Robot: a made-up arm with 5 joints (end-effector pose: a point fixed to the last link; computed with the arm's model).
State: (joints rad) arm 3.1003 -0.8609 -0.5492 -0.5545 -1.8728
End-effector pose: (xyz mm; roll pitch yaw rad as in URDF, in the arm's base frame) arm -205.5 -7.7 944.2 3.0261 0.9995 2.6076
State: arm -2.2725 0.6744 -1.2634 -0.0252 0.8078
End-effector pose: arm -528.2 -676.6 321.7 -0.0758 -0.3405 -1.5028
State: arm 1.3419 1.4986 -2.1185 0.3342 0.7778
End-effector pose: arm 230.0 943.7 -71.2 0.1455 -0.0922 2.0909
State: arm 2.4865 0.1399 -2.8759 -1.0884 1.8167
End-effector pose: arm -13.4 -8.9 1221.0 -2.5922 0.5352 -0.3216
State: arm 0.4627 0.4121 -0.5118 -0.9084 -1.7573
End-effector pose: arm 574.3 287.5 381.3 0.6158 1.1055 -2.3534
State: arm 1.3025 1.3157 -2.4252 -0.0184 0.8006
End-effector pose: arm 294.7 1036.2 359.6 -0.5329 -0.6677 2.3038
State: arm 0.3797 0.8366 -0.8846 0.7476 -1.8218
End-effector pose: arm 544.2 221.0 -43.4 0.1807 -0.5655 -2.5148
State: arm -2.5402 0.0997 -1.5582 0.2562 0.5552
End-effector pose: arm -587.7 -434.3 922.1 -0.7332 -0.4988 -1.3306
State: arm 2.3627 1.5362 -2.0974 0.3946 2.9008
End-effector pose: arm -678.4 645.4 -123.9 0.5038 0.0830 1.0076
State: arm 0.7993 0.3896 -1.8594 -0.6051 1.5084
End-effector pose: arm 522.3 545.4 981.4 -2.7532 -1.1836 -2.3972
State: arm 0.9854 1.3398 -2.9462 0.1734 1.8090
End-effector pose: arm 573.3 877.7 617.9 1.1742 -1.1927 0.1482
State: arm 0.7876 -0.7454 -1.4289 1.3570 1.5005
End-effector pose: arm 187.0 196.2 1062.8 0.3125 -0.6995 0.8250
